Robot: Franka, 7 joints.
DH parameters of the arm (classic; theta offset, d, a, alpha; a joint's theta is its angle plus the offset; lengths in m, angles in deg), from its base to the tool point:
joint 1: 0 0.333 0 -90
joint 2: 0 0 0 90
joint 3: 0 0.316 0.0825 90
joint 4: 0 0 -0.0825 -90
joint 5: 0 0.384 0 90
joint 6: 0 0 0.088 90
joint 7: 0 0.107 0 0
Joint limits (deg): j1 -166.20..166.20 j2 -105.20..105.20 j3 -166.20..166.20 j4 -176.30..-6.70 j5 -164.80..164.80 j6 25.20..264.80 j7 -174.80..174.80
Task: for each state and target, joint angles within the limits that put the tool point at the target. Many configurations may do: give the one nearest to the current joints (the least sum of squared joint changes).
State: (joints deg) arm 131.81 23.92 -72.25 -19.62 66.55 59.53 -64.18
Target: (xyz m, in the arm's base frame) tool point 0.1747 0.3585 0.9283
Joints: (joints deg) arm 113.82 10.58 -85.19 -37.83 58.37 54.24 -64.18
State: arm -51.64 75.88 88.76 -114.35 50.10 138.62 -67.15
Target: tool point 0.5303 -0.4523 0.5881
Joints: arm -96.01 76.78 105.28 -85.07 50.18 139.99 -67.15
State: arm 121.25 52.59 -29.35 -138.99 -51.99 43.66 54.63
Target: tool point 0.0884 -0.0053 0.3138
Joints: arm 107.85 61.76 -49.37 -176.30 -22.92 36.98 54.63
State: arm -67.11 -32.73 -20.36 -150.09 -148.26 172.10 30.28
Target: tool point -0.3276 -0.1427 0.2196
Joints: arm -103.20 -2.94 -57.47 -153.15 -152.21 159.58 30.28
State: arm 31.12 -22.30 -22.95 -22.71 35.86 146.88 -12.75
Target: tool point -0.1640 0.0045 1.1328
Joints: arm 23.39 -41.66 4.90 -46.11 35.82 116.49 -12.75
